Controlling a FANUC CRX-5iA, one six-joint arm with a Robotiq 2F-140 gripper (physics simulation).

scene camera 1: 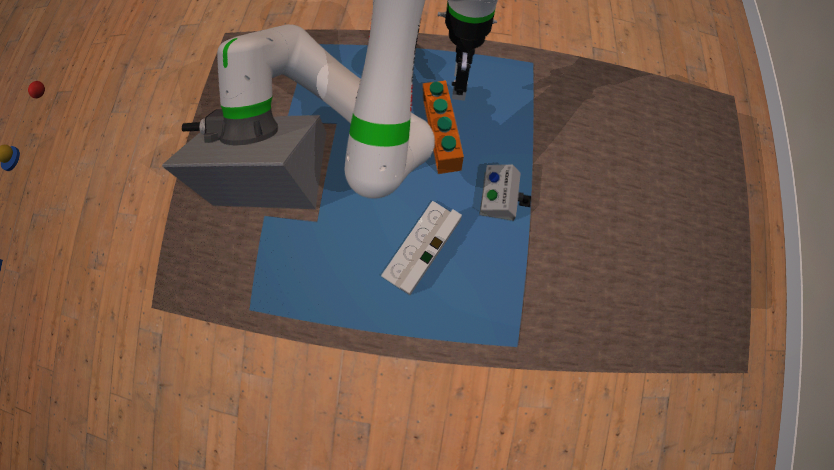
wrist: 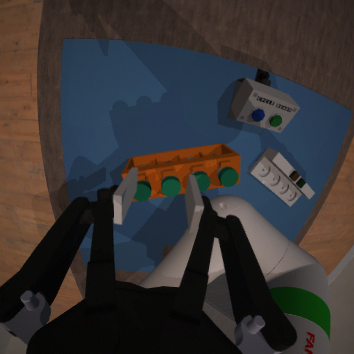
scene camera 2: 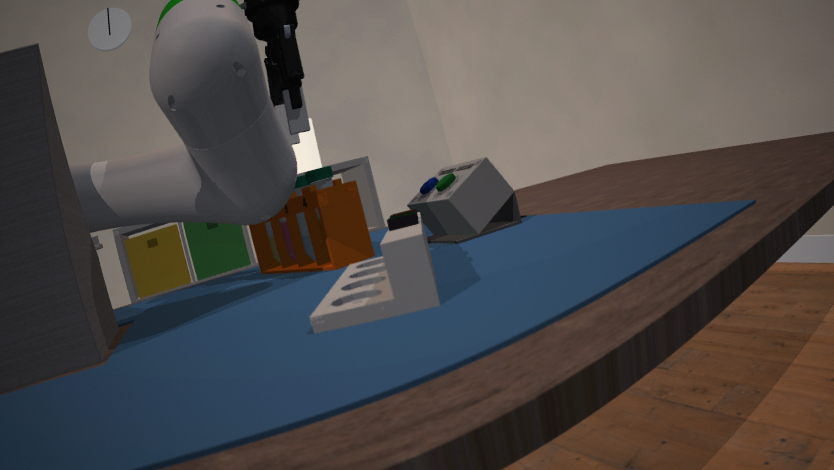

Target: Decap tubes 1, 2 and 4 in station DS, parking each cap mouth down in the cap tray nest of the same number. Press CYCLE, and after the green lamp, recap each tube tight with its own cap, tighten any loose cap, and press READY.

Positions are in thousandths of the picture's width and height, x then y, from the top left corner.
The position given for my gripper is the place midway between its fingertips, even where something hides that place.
Labels:
my gripper: scene camera 1 551,186; wrist 456,513; scene camera 2 354,295

